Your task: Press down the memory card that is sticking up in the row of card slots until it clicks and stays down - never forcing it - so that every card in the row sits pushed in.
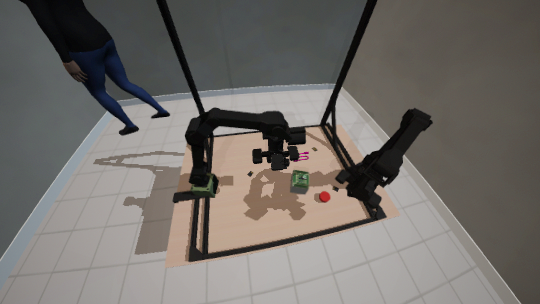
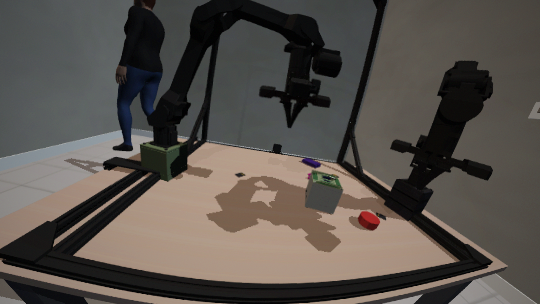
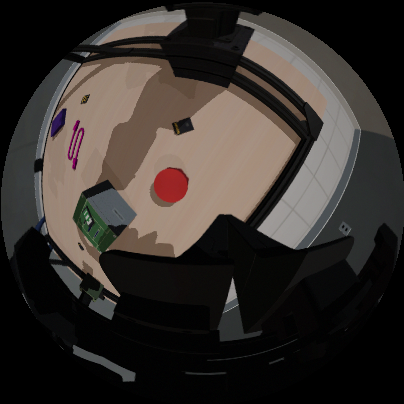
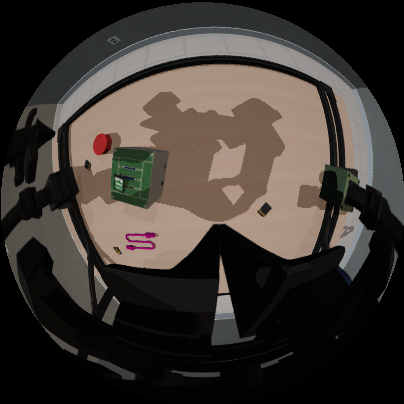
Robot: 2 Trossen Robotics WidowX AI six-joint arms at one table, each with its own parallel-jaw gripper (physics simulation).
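Places are measured from the left arm's base along level axes (x down, y left, z ahead), in metres.
Where they show: left gripper, between the fingertips: [image 1: 348, 195] [image 2: 418, 189] [image 3: 223, 220] [image 4: 54, 133]; right gripper, between the fingertips: [image 2: 289, 127] [image 4: 218, 229]; left arm's base, origin of its link: [image 2: 415, 184] [image 3: 210, 28] [image 4: 49, 194]; right arm's base, origin of its link: [image 1: 202, 181] [image 2: 165, 143] [image 3: 86, 294] [image 4: 350, 193].
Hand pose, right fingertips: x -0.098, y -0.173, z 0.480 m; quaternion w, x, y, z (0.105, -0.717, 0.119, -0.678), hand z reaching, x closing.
Each offset is from my right fingertips to the top centre of the thing.
A grey box topped by a green board with a row of card slots [image 1: 299, 181] [image 2: 323, 193] [image 3: 101, 214] [image 4: 137, 177] stands right of the table's middle. One pale memory card @(dy +0.064, dx +0.117, dz -0.157 m) [image 4: 119, 183] [image 3: 87, 215] stands proud of its slot at one end of the row. My right gripper [image 1: 278, 165] [image 2: 290, 125] [image 4: 218, 229] is shut and empty. It hangs high above the table, behind and a little left of the box. My left gripper [image 1: 342, 176] [image 3: 223, 220] is shut and empty, folded back at the table's right edge.
A red button @(dy +0.189, dx +0.186, dz -0.231 m) [image 1: 325, 196] [image 2: 369, 220] [image 3: 170, 184] lies right of the box. Loose cards @(dy -0.113, dx +0.210, dz +0.095 m) [image 1: 250, 174] @(dy +0.175, dx +0.210, dz -0.331 m) [image 1: 335, 189] @(dy -0.125, dx +0.210, dz -0.383 m) [image 1: 314, 149], a magenta cable @(dy -0.105, dx +0.203, dz -0.258 m) [image 1: 302, 157] [image 4: 140, 241] and a purple stick @(dy -0.265, dx +0.195, dz -0.322 m) [image 2: 311, 163] lie around. Black frame posts [image 1: 342, 75] ring the table. A person [image 2: 139, 60] stands at the far left.
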